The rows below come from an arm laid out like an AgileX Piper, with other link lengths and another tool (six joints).
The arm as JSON. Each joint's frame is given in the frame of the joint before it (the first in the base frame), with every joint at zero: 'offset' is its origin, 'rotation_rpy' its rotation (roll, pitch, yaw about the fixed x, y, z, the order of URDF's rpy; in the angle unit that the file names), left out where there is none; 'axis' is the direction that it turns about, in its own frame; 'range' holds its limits. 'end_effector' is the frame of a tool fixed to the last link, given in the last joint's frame.
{
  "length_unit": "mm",
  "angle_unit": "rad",
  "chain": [
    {
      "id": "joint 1",
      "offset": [
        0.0,
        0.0,
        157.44
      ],
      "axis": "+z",
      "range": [
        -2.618,
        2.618
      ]
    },
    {
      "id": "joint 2",
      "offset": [
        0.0,
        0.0,
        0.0
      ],
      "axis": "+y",
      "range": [
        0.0,
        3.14
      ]
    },
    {
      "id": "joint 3",
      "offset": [
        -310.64,
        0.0,
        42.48
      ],
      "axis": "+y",
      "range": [
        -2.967,
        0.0
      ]
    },
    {
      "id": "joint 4",
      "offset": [
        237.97,
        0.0,
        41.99
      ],
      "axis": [
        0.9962,
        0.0,
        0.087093
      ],
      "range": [
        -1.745,
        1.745
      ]
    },
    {
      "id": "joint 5",
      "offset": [
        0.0,
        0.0,
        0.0
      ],
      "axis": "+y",
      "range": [
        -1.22,
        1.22
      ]
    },
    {
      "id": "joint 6",
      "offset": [
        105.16,
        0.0,
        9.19
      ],
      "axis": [
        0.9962,
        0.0,
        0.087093
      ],
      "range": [
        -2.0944,
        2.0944
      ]
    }
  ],
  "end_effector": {
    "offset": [
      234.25,
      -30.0,
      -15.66
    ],
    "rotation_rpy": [
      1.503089,
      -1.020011,
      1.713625
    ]
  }
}
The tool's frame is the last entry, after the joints.
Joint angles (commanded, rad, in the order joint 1, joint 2, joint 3, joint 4, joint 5, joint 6), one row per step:
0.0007 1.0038 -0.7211 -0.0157 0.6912 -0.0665
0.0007 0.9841 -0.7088 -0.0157 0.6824 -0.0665
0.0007 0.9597 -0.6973 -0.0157 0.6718 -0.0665
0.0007 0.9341 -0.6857 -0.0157 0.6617 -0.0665
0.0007 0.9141 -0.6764 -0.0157 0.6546 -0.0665
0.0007 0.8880 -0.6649 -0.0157 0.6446 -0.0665
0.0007 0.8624 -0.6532 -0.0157 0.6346 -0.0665
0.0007 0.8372 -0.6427 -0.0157 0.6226 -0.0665
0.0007 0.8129 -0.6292 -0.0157 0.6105 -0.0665
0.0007 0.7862 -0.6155 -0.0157 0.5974 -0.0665
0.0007 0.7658 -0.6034 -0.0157 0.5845 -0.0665
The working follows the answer.
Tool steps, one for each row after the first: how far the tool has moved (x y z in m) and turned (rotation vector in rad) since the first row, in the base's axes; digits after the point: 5 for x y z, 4 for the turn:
-0.00084 0.00003 0.00221 0.0000 -0.0162 0.0001
-0.00088 0.00007 0.00648 0.0001 -0.0397 0.0003
-0.00112 0.00011 0.01094 0.0001 -0.0638 0.0005
-0.00164 0.00014 0.01414 0.0002 -0.0816 0.0006
-0.00199 0.00018 0.01873 0.0002 -0.1062 0.0007
-0.00247 0.00022 0.02307 0.0002 -0.1301 0.0009
-0.00220 0.00026 0.02828 0.0003 -0.1568 0.0011
-0.00274 0.00031 0.03183 0.0003 -0.1797 0.0013
-0.00316 0.00037 0.03621 0.0003 -0.2058 0.0015
-0.00323 0.00042 0.03946 0.0004 -0.2270 0.0017

Tool pose at each row, in the base's axes (x y z in m, rotation vector in rad; rounded; the steps above come from the unrounded poses):
0.29638 -0.03590 0.13371 2.7242 0.9157 0.9164
0.29554 -0.03587 0.13592 2.7127 0.9130 0.9371
0.29551 -0.03583 0.14018 2.6958 0.9089 0.9669
0.29526 -0.03579 0.14465 2.6781 0.9046 0.9972
0.29475 -0.03576 0.14785 2.6649 0.9013 1.0194
0.29439 -0.03573 0.15244 2.6464 0.8968 1.0499
0.29391 -0.03569 0.15677 2.6281 0.8922 1.0792
0.29418 -0.03564 0.16198 2.6073 0.8870 1.1117
0.29364 -0.03559 0.16554 2.5892 0.8825 1.1392
0.29322 -0.03554 0.16992 2.5683 0.8773 1.1703
0.29315 -0.03549 0.17317 2.5511 0.8730 1.1954

